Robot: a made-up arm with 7 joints.
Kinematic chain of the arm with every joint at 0, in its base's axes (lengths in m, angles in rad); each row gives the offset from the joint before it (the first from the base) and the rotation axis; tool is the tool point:
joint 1: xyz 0 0 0 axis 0 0.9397 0.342
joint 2: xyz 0 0 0 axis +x
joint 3: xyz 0 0 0 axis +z
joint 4: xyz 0.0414 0 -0.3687 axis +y
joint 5: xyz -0.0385 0 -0.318 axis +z
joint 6: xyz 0 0 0 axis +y
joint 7: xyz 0 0 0 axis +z
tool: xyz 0 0 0
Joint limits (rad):
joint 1: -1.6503..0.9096
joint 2: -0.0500..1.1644
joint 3: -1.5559..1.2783
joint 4: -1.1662..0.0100
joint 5: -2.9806..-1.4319
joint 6: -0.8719..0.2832
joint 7: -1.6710..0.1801
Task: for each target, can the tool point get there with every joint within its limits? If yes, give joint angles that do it. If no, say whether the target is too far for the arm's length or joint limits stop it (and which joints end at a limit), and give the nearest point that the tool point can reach.
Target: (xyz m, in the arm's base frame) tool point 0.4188 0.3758 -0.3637
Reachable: yes | joints -0.6408 1.0323 -1.3263 -0.7323 -2.7403 -0.1993 -0.5754
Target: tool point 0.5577 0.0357 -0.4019
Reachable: yes | joints -0.7795 0.1095 0.4412 -0.4191 -2.1158 0.0218 -1.0966
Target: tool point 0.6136 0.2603 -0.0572
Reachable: yes | joints -0.9925 0.8306 -0.3332 -0.7439 -2.6344 -0.7096 -1.2711
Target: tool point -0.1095 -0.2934 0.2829
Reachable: no: joint limits stop it (at a limit: joint 1, joint 2, joint 4) | nearest point 0.4064 -0.4292 0.1794 | short by 0.543 m
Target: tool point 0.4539 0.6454 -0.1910
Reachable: no: too far | nearest point 0.3865 0.5496 -0.1627 | short by 0.120 m
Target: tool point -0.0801 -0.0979 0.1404
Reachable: no: joint limits stop it (at a limit: joint 1, joint 2, joint 4) | nearest point 0.4179 -0.4063 0.2046 | short by 0.589 m
